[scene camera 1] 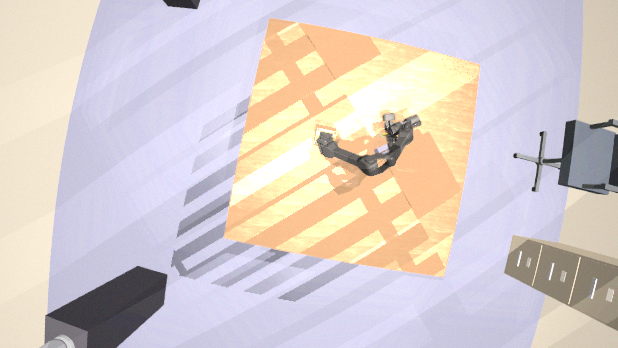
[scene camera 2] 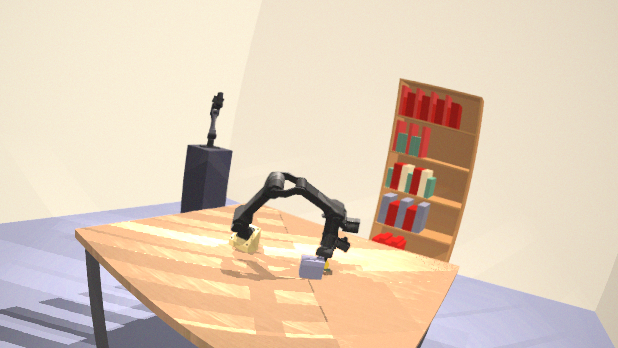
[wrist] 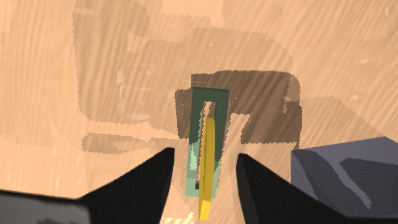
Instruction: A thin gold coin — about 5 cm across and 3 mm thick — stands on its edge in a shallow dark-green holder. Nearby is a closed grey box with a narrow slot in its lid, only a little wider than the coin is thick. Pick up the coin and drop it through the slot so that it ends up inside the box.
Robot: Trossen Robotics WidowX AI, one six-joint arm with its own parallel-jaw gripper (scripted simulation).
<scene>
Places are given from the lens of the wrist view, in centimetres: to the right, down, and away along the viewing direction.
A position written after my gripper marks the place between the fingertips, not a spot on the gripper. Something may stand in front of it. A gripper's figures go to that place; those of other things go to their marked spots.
my gripper [wrist: 205, 158]: 0, 2, 11
gold coin [wrist: 208, 145]: 0, 1, 8
</scene>
